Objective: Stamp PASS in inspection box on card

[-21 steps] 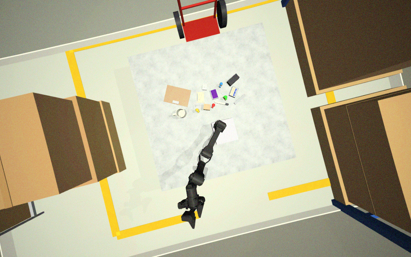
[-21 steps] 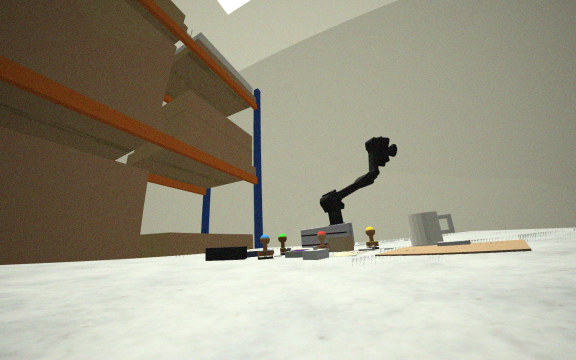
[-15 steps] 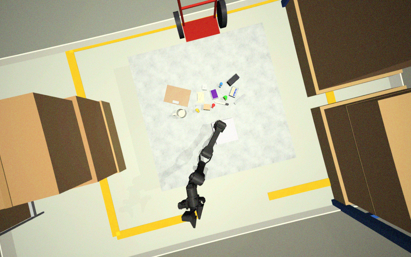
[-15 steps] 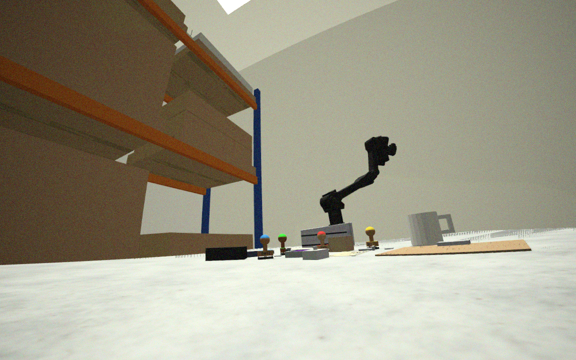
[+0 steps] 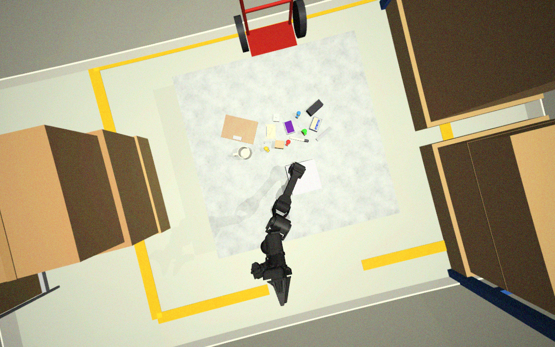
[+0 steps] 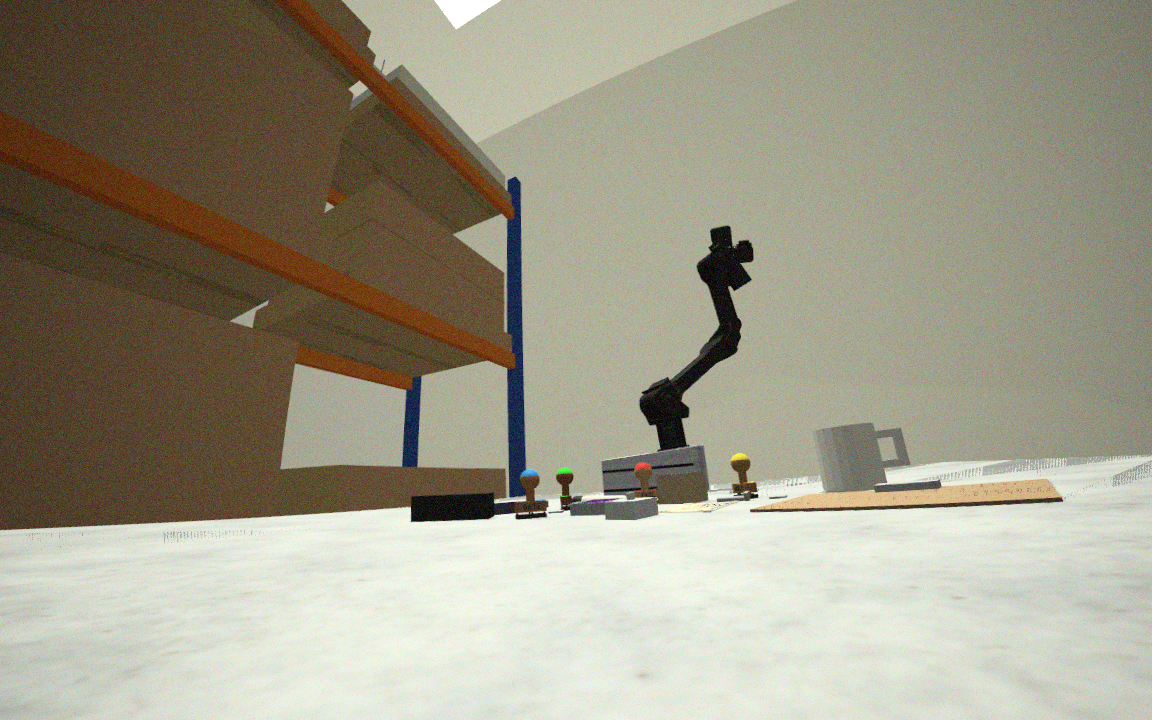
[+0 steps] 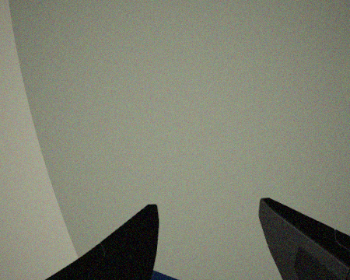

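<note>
Right now the green-knobbed stamp is 700 mm below my gripper tip, 580 mm ahead of it and 400 mm to the right of it. From my gripper tip the other things lie so: tan box 700 mm below, 560 mm ahead, 210 mm to the right; then mug 690 mm below, 590 mm ahead, 50 mm to the left; then yellow-knobbed stamp 700 mm below, 560 mm ahead, 110 mm to the right.
</note>
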